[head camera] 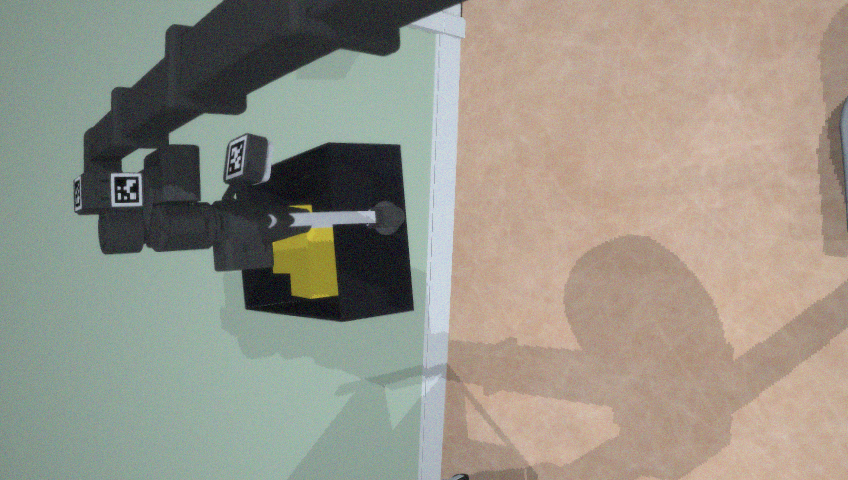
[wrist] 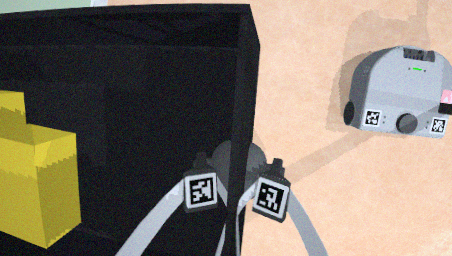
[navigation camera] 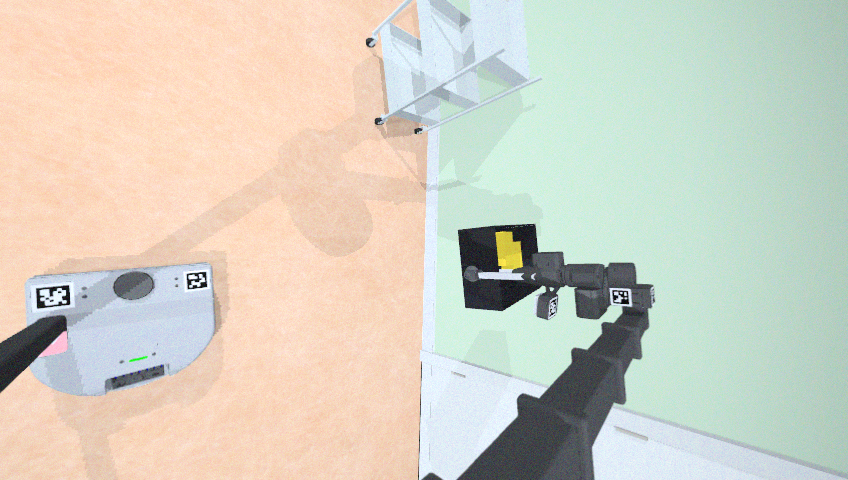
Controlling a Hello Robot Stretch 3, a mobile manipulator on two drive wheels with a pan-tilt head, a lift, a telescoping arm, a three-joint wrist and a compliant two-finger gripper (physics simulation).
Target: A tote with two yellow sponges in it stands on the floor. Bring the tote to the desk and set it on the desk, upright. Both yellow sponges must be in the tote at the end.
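Frame: origin at the robot's base, x ahead, y left, z up, level; millimetres.
Where they show: gripper, fingertip midpoint: point(head camera: 395, 218) point(navigation camera: 467, 273); robot's base at its link origin: point(wrist: 382, 115) point(navigation camera: 134, 284).
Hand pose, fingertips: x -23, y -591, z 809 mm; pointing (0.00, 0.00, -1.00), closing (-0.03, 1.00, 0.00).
Observation:
Each offset is from my fingertips to the top centre of the thing. "spot": to the spot under its first point. Level surfaces: height alone.
The black tote point(head camera: 374, 273) point(navigation camera: 477, 243) point(wrist: 150, 115) hangs in the air in front of the green surface, roughly upright, with its open side toward the cameras. Two yellow sponges lie inside it, touching: one @[17 mm ahead, 256 mm right, 17 mm up] point(head camera: 285, 254) point(wrist: 11, 107) is partly hidden behind the gripper or cut off by the view, the other @[50 mm ahead, 192 mm right, 23 mm up] point(head camera: 315, 284) point(wrist: 57, 187) is beside it. My gripper point(head camera: 386, 217) point(navigation camera: 471, 273) point(wrist: 238, 160) is shut on the tote's side wall, one finger inside and one outside. I cannot make out which part in view is the desk.
A pale green surface point(head camera: 119, 386) point(navigation camera: 714, 178) meets the tan floor @[808 mm down] point(head camera: 595, 118) point(navigation camera: 178, 148) along a white strip @[spot: 136 mm back, 652 mm right, 771 mm down] point(head camera: 446, 178) point(navigation camera: 429, 267). A white wheeled cart point(navigation camera: 440, 86) stands at the top of the navigation view. A white slotted panel point(navigation camera: 464, 416) lies below. My base point(navigation camera: 178, 321) is at left.

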